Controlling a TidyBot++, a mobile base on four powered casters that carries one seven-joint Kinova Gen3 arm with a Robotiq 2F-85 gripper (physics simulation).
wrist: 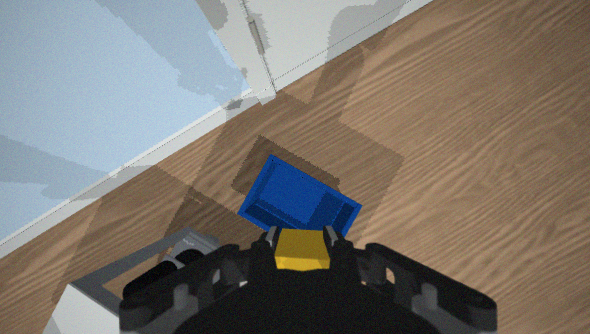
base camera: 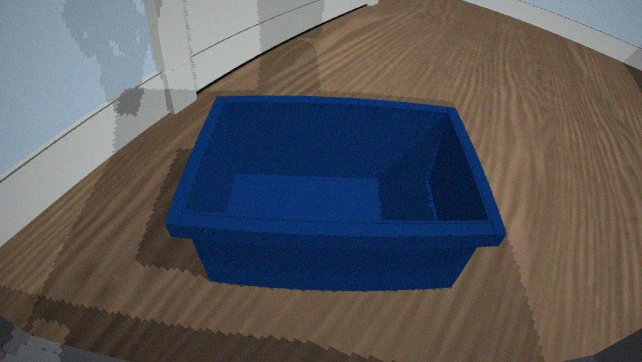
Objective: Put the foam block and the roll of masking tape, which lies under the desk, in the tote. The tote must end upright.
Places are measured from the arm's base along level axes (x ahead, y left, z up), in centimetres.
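Pixels of known places: gripper, fingertip midpoint: (wrist: 301, 236).
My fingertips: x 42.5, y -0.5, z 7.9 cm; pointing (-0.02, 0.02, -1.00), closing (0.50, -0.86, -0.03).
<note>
For each thing: its top centre in the pictures, then the offset to it from my fingertips. Level surfaces: height alone.
- blue tote, top centre: (base camera: 340, 150) (wrist: 298, 209) dx -5.2, dy -1.5, dz -35.5 cm
- yellow foam block, top centre: (wrist: 300, 282) dx -1.4, dy -0.8, dz +4.0 cm
- wooden floor, surface height: dz -47.5 cm
The blue tote (base camera: 330, 257) (wrist: 290, 192) stands upright on the floor, in the middle of the base camera view and near the middle of the wrist view. The visible part of its inside holds no objects. My gripper (wrist: 301, 236) is shut on the yellow foam block (wrist: 302, 248), which shows at the bottom middle of the wrist view. The block is high above the floor and overlaps the tote's near edge in that view. The gripper does not show in the base camera view. The roll of masking tape and the desk do not show in either view.
A blue wall (base camera: 60, 65) (wrist: 100, 100) with a white baseboard (base camera: 65, 177) runs along the left, beside a white door (base camera: 225, 30) (wrist: 310, 30). Part of the grey and white robot base (wrist: 82, 312) shows at the lower left of the wrist view. The wooden floor (base camera: 560, 200) (wrist: 475, 150) surrounds the tote.
</note>
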